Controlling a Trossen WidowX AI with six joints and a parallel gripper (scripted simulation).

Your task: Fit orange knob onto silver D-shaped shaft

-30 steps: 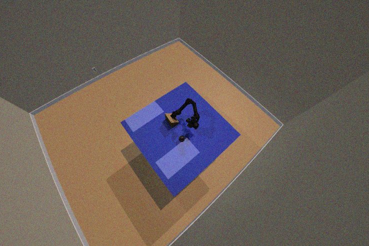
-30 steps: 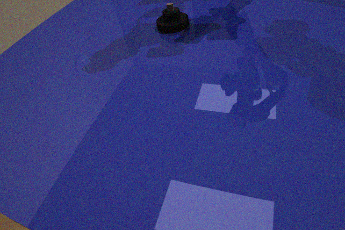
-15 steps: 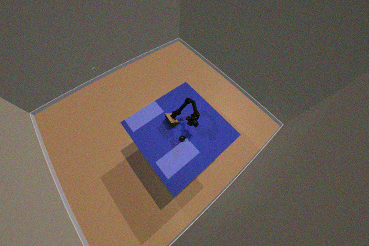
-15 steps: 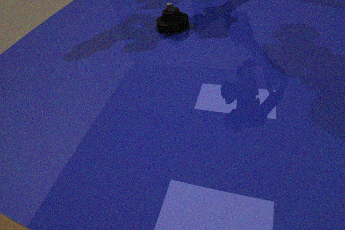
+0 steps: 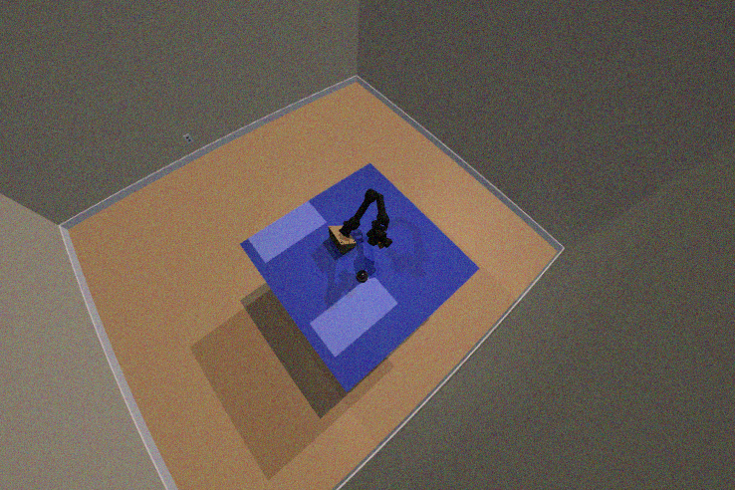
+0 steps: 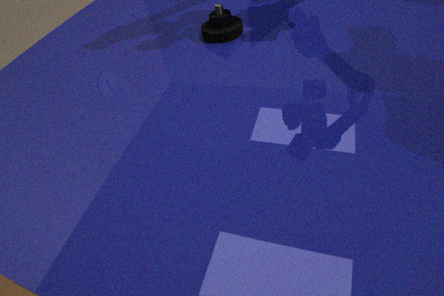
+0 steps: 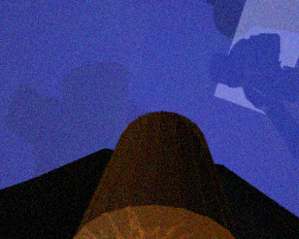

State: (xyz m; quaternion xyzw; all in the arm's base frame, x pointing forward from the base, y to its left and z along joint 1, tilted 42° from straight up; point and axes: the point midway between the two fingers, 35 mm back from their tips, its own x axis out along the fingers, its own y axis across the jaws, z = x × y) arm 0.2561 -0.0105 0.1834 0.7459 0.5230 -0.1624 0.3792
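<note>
The orange knob is 3 cm above my gripper tip and 1 cm behind it. Also, from my gripper tip: round pedestal: 20 cm to the right, 15 cm below, 6 cm ahead.
</note>
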